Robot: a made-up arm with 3 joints. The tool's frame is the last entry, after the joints. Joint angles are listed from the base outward.
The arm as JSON. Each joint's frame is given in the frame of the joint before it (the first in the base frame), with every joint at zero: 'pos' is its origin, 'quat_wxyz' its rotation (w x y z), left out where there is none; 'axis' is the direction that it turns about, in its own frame. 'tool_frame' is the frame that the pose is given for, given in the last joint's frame.
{
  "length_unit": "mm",
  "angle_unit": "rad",
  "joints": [
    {
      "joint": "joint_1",
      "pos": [
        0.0,
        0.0,
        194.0
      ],
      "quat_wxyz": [
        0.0,
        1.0,
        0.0,
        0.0
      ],
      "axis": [
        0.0,
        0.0,
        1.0
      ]
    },
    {
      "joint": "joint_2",
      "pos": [
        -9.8,
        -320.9,
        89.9
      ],
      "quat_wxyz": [
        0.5,
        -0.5,
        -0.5,
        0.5
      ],
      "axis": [
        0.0,
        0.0,
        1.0
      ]
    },
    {
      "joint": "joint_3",
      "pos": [
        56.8,
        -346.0,
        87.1
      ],
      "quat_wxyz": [
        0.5,
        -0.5,
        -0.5,
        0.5
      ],
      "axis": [
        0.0,
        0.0,
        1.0
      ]
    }
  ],
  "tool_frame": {
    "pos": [
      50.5,
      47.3,
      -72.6
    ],
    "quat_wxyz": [
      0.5,
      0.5,
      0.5,
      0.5
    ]
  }
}
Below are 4 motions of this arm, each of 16 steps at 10 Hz.
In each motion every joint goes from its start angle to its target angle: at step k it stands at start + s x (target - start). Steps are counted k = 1, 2, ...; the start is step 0. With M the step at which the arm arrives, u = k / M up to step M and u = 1 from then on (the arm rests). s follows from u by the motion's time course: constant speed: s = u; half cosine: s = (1 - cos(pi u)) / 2; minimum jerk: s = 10 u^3 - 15 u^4 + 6 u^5.
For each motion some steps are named. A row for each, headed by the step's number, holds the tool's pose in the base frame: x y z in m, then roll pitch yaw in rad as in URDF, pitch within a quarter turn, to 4 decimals.
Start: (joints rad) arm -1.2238 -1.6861 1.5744
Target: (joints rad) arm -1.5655 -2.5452 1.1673
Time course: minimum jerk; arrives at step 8
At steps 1, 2, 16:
1: -0.7009 0.2000 0.0264 1.5712 -0.1291 2.7971
2: -0.7088 0.1815 0.0568 1.5788 -0.2041 2.7906
16: -0.6358 -0.0285 0.3373 2.0952 -0.8647 2.4864

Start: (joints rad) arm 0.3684 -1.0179 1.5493
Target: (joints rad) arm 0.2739 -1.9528 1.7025
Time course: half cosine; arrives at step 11
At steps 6, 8, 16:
6: 0.1739 0.6952 -0.0328 1.5720 0.0189 1.3224
8: 0.1617 0.7218 0.0650 1.5472 -0.2194 1.3885
16: 0.1491 0.7266 0.1330 1.5181 -0.3785 1.4387

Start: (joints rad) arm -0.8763 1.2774 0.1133
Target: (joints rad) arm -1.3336 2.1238 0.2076
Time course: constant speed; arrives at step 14
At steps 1, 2, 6, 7, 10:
1: -0.0251 -0.0361 0.1604 -1.3395 0.0276 0.7921
2: -0.0267 -0.0345 0.1798 -1.3997 0.0217 0.8167
6: -0.0442 -0.0242 0.2542 -1.6393 -0.0106 0.9189
7: -0.0515 -0.0213 0.2717 -1.6990 -0.0207 0.9458
10: -0.0805 -0.0132 0.3206 -1.8772 -0.0550 1.0308

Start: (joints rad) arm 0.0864 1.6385 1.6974
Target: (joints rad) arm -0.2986 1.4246 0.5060
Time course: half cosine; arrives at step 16
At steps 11, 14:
11: -0.0202 -0.0380 0.1991 -1.4999 0.0687 -0.5553
14: -0.0229 -0.0291 0.1872 -1.4530 0.0722 -0.2631

